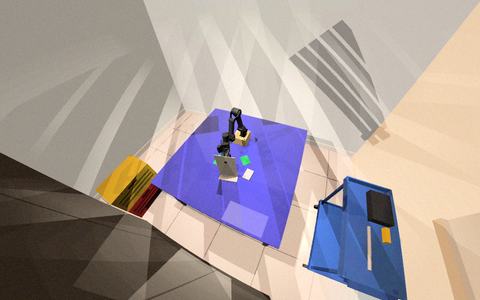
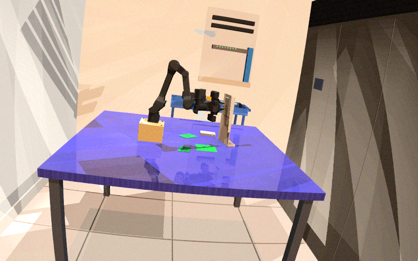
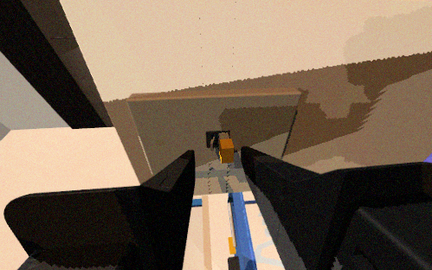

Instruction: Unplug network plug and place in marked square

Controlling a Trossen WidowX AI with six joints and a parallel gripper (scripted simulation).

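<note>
Right now the orange network plug is 1 cm ahead of my gripper tip. The rest, counted from my gripper tip: tan panel 9 cm below, 3 cm ahead, 1 cm to the left.
</note>
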